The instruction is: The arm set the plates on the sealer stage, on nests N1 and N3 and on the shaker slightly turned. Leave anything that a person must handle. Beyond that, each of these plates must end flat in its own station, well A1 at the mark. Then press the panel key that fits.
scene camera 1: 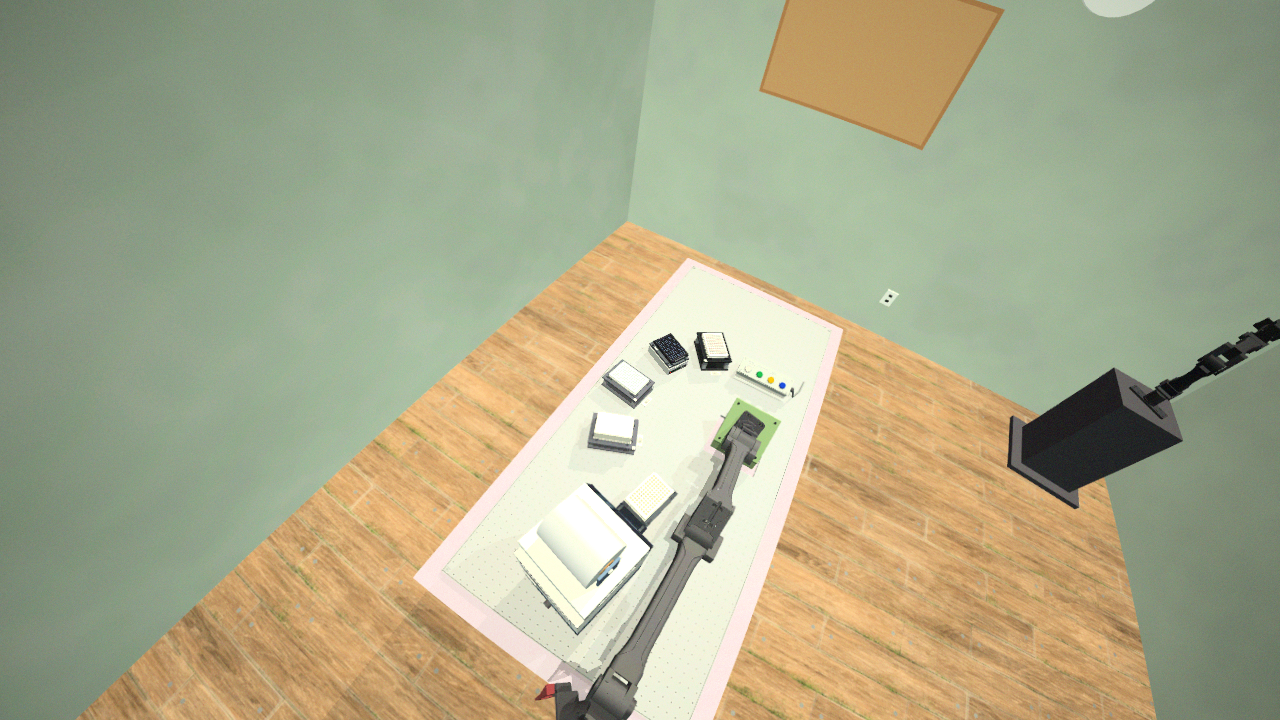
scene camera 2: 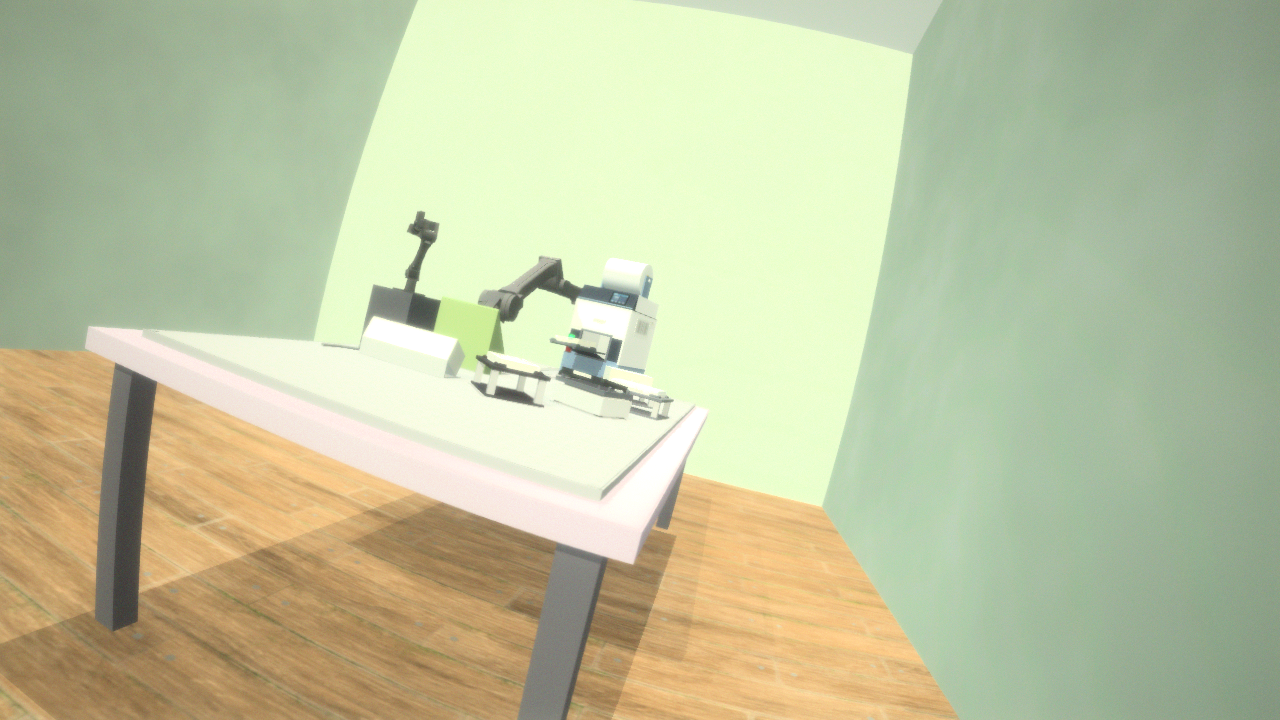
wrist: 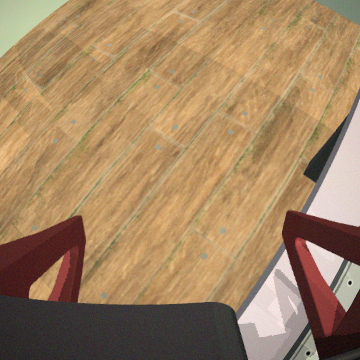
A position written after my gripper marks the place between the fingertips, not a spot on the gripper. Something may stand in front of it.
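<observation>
Gripper (wrist: pixel 187 226) open, holding nothing. A cream plate (scene camera 1: pixel 653 491) is present; in the wrist view the plate is out of frame. A white strip with coloured dots appears at (scene camera 2: pixel 435 354) and (scene camera 1: pixel 777 385), a perforated pale surface at (scene camera 1: pixel 676 424) and (scene camera 2: pixel 559 439).
</observation>
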